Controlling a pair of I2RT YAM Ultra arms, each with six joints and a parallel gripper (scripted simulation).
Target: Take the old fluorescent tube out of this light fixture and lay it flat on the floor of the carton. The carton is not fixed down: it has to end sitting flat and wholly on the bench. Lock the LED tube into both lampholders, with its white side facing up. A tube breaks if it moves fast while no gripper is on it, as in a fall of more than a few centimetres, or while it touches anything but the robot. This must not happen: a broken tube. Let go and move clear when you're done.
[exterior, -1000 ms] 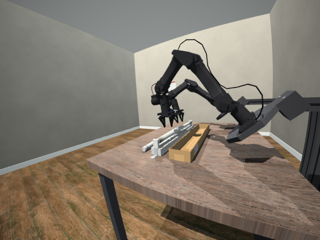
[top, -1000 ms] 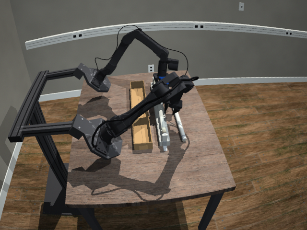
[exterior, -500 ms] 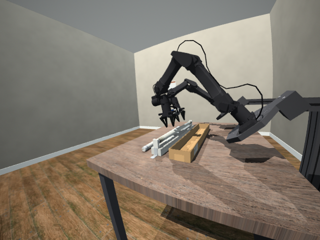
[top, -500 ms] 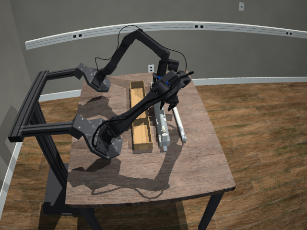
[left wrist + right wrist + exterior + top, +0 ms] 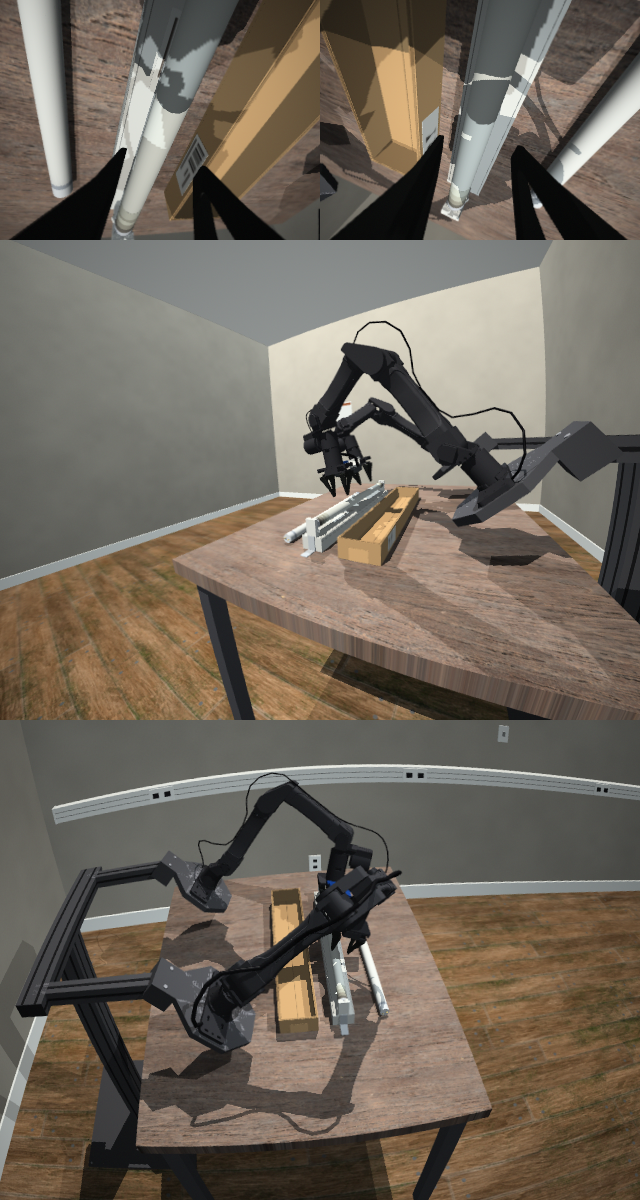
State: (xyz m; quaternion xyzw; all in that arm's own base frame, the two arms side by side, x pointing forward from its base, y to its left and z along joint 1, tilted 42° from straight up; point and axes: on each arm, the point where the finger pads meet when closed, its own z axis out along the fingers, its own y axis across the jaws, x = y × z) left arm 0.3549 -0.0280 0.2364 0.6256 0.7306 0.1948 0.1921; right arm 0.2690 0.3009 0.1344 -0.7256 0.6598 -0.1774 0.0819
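Now: right hand 12 cm to the right of the old fluorescent tube and 4 cm above it. Round my right hand: light fixture: 12 cm to the left, 6 cm below; carton: 14 cm to the left, 12 cm behind, 8 cm below; LED tube: 11 cm to the left, 11 cm ahead, 10 cm below.
Right now my left hand is 120 mm to the left of the light fixture, 60 mm above it and 30 mm past it. From my left hand the other things lie so: old fluorescent tube: 120 mm to the right, 40 mm below, 30 mm behind; then carton: 150 mm behind, 100 mm to the right, 80 mm below; then LED tube: 130 mm to the right, 100 mm below, 80 mm ahead.
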